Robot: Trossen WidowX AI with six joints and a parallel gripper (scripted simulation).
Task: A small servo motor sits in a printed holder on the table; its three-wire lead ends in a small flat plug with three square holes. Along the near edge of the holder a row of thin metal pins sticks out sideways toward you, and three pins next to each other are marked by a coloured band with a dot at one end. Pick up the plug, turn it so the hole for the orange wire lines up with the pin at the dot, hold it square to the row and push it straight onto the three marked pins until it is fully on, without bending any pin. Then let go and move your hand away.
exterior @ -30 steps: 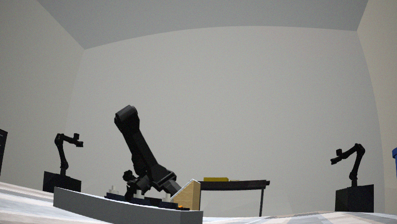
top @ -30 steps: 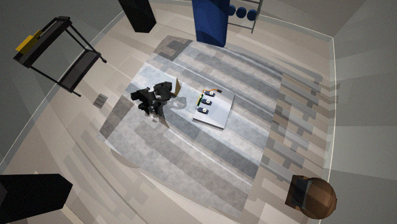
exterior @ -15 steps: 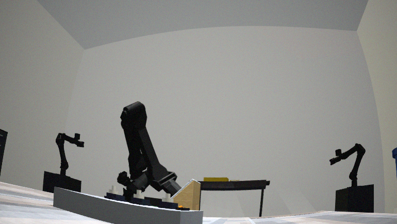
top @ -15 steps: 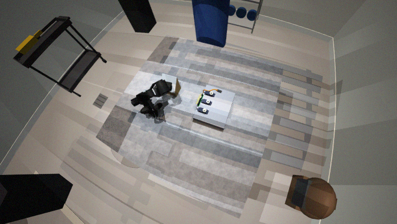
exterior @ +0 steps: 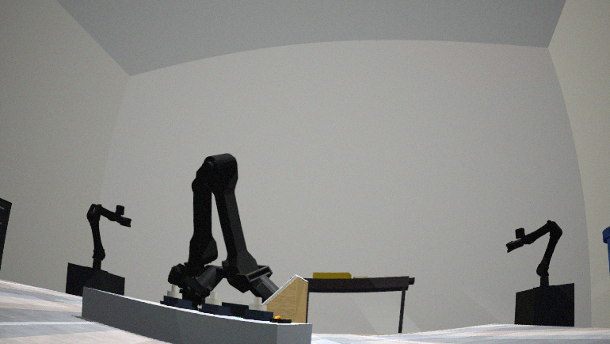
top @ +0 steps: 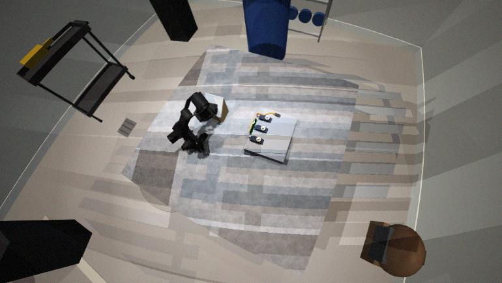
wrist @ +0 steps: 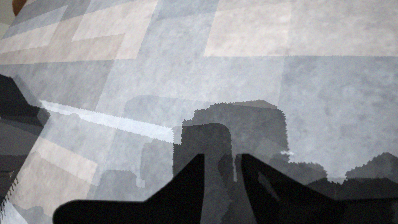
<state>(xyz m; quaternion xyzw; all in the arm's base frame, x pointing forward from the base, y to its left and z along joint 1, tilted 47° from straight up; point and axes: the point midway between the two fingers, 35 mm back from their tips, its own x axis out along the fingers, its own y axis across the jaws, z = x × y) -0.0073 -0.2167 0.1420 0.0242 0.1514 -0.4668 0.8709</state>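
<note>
My gripper tip is 42 cm short of the grey table slab, 23 cm to the right of it and 1 cm below it.
</note>
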